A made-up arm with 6 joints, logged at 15 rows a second.
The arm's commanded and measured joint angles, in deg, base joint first. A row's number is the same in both.
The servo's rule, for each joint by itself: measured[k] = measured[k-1] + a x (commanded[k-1-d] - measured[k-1]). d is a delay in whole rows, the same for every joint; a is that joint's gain. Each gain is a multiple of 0.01, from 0.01 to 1. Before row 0 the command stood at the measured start. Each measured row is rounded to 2 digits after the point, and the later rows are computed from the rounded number. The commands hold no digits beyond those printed.
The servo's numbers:
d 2
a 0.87 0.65 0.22 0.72 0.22 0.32
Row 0, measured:
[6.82 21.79 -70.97 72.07 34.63 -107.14]
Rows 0 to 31, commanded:
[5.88 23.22 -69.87 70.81 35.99 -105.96]
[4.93 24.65 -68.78 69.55 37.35 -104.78]
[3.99 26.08 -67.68 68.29 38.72 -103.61]
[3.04 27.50 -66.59 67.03 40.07 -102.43]
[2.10 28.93 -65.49 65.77 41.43 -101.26]
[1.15 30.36 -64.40 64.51 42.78 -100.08]
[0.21 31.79 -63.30 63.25 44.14 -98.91]
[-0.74 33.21 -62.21 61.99 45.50 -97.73]
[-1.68 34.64 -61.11 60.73 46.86 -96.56]
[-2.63 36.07 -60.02 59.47 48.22 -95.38]
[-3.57 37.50 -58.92 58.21 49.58 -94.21]
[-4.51 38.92 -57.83 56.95 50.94 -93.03]
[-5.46 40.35 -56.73 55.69 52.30 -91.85]
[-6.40 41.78 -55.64 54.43 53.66 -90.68]
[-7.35 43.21 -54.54 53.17 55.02 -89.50]
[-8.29 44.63 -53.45 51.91 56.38 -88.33]
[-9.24 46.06 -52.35 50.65 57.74 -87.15]
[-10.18 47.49 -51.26 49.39 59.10 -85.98]
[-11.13 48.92 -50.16 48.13 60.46 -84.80]
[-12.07 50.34 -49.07 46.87 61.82 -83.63]
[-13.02 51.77 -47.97 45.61 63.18 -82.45]
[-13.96 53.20 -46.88 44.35 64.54 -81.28]
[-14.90 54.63 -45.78 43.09 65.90 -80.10]
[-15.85 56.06 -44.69 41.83 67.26 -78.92]
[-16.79 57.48 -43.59 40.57 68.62 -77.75]
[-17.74 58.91 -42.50 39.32 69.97 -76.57]
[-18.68 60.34 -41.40 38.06 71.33 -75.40]
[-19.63 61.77 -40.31 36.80 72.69 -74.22]
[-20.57 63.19 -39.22 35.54 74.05 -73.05]
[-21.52 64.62 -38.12 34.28 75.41 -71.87]
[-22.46 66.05 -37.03 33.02 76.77 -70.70]
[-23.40 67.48 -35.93 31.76 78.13 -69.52]
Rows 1 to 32, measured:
[6.82 21.79 -70.97 72.07 34.63 -107.14]
[6.82 21.79 -70.97 72.07 34.63 -107.14]
[6.00 22.72 -70.73 71.16 34.93 -106.76]
[5.07 23.97 -70.30 70.00 35.46 -106.13]
[4.13 25.34 -69.72 68.77 36.18 -105.32]
[3.18 26.74 -69.03 67.52 37.04 -104.40]
[2.24 28.16 -68.25 66.26 38.01 -103.40]
[1.29 29.59 -67.40 65.00 39.06 -102.34]
[0.35 31.02 -66.50 63.74 40.18 -101.24]
[-0.60 32.44 -65.56 62.48 41.35 -100.12]
[-1.54 33.87 -64.58 61.22 42.56 -98.98]
[-2.49 35.30 -63.58 59.96 43.81 -97.83]
[-3.43 36.73 -62.55 58.70 45.08 -96.67]
[-4.37 38.15 -61.51 57.44 46.37 -95.51]
[-5.32 39.58 -60.46 56.18 47.67 -94.34]
[-6.26 41.01 -59.40 54.92 48.99 -93.17]
[-7.21 42.44 -58.33 53.66 50.32 -92.00]
[-8.15 43.86 -57.26 52.40 51.65 -90.83]
[-9.10 45.29 -56.18 51.14 52.99 -89.65]
[-10.04 46.72 -55.10 49.88 54.33 -88.48]
[-10.99 48.15 -54.01 48.62 55.68 -87.30]
[-11.93 49.57 -52.92 47.36 57.03 -86.13]
[-12.88 51.00 -51.83 46.10 58.38 -84.95]
[-13.82 52.43 -50.74 44.84 59.74 -83.78]
[-14.76 53.86 -49.65 43.58 61.10 -82.60]
[-15.71 55.29 -48.56 42.32 62.46 -81.42]
[-16.65 56.71 -47.47 41.06 63.82 -80.25]
[-17.60 58.14 -46.38 39.81 65.17 -79.07]
[-18.54 59.57 -45.28 38.55 66.53 -77.90]
[-19.49 61.00 -44.19 37.29 67.89 -76.72]
[-20.43 62.42 -43.10 36.03 69.25 -75.55]
[-21.38 63.85 -42.00 34.77 70.61 -74.37]

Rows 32 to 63, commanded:
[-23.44 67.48 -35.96 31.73 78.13 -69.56]
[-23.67 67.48 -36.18 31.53 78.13 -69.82]
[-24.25 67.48 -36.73 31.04 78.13 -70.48]
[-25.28 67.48 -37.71 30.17 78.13 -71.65]
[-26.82 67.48 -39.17 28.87 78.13 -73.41]
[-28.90 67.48 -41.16 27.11 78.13 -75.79]
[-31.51 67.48 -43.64 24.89 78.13 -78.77]
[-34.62 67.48 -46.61 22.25 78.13 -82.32]
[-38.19 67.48 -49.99 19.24 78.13 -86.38]
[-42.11 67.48 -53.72 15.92 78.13 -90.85]
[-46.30 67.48 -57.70 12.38 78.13 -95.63]
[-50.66 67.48 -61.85 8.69 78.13 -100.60]
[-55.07 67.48 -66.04 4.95 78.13 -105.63]
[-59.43 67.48 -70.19 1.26 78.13 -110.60]
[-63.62 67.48 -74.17 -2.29 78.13 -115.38]
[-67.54 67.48 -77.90 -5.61 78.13 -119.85]
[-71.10 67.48 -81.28 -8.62 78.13 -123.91]
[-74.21 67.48 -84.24 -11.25 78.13 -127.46]
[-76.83 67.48 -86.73 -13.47 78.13 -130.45]
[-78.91 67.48 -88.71 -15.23 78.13 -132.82]
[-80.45 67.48 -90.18 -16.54 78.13 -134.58]
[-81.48 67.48 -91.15 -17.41 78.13 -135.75]
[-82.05 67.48 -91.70 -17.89 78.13 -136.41]
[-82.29 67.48 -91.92 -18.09 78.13 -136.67]
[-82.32 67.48 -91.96 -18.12 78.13 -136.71]
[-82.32 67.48 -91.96 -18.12 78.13 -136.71]
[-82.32 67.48 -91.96 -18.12 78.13 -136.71]
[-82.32 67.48 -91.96 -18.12 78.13 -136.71]
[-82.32 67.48 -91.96 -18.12 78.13 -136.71]
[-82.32 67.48 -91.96 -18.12 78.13 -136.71]
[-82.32 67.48 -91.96 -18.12 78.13 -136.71]
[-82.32 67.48 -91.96 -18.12 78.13 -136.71]
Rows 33 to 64, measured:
[-22.32 65.28 -40.91 33.51 71.97 -73.20]
[-23.26 66.71 -39.81 32.25 73.33 -72.02]
[-23.42 67.21 -38.96 31.88 74.39 -71.23]
[-23.64 67.39 -38.35 31.63 75.21 -70.78]
[-24.17 67.45 -37.99 31.21 75.85 -70.68]
[-25.14 67.47 -37.93 30.46 76.35 -70.99]
[-26.60 67.48 -38.20 29.32 76.74 -71.76]
[-28.60 67.48 -38.85 27.73 77.05 -73.05]
[-31.13 67.48 -39.90 25.69 77.29 -74.88]
[-34.17 67.48 -41.38 23.21 77.47 -77.26]
[-37.67 67.48 -43.27 20.35 77.62 -80.18]
[-41.53 67.48 -45.57 17.16 77.73 -83.59]
[-45.68 67.48 -48.24 13.72 77.82 -87.44]
[-50.01 67.48 -51.23 10.10 77.89 -91.65]
[-54.41 67.48 -54.49 6.39 77.94 -96.12]
[-58.78 67.48 -57.94 2.70 77.98 -100.75]
[-62.99 67.48 -61.51 -0.89 78.01 -105.43]
[-66.95 67.48 -65.12 -4.29 78.04 -110.04]
[-70.56 67.48 -68.68 -7.41 78.06 -114.48]
[-73.74 67.48 -72.10 -10.17 78.08 -118.63]
[-76.43 67.48 -75.32 -12.55 78.09 -122.41]
[-78.59 67.48 -78.27 -14.48 78.10 -125.74]
[-80.21 67.48 -80.89 -15.96 78.11 -128.57]
[-81.31 67.48 -83.15 -17.00 78.11 -130.87]
[-81.95 67.48 -85.03 -17.64 78.11 -132.64]
[-82.25 67.48 -86.55 -17.96 78.11 -133.93]
[-82.31 67.48 -87.74 -18.08 78.11 -134.82]
[-82.32 67.48 -88.67 -18.11 78.11 -135.42]
[-82.32 67.48 -89.39 -18.12 78.11 -135.83]
[-82.32 67.48 -89.96 -18.12 78.11 -136.11]
[-82.32 67.48 -90.40 -18.12 78.11 -136.30]
[-82.32 67.48 -90.74 -18.12 78.11 -136.43]

